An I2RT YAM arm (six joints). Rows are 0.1 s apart.
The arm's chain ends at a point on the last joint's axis. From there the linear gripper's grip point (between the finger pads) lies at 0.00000 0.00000 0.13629 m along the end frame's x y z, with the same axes.
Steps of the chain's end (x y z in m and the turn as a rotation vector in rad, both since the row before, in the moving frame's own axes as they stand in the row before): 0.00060 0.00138 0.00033 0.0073 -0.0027 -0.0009; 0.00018 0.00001 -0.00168 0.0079 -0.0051 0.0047; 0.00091 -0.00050 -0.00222 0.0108 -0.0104 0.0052; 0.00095 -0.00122 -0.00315 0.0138 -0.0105 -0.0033; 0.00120 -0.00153 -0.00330 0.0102 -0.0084 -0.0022; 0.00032 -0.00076 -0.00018 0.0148 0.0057 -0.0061; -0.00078 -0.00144 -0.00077 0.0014 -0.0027 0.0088
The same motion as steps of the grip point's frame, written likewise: 0.00023 0.00039 0.00033 0.0073 -0.0027 -0.0009; -0.00051 -0.00107 -0.00169 0.0079 -0.0051 0.0047; -0.00050 -0.00198 -0.00224 0.0108 -0.0104 0.0052; -0.00048 -0.00310 -0.00317 0.0138 -0.0105 -0.0033; 0.00005 -0.00292 -0.00331 0.0102 -0.0084 -0.0022; 0.00109 -0.00278 -0.00020 0.0148 0.0057 -0.0061; -0.00115 -0.00163 -0.00077 0.0014 -0.0027 0.0088
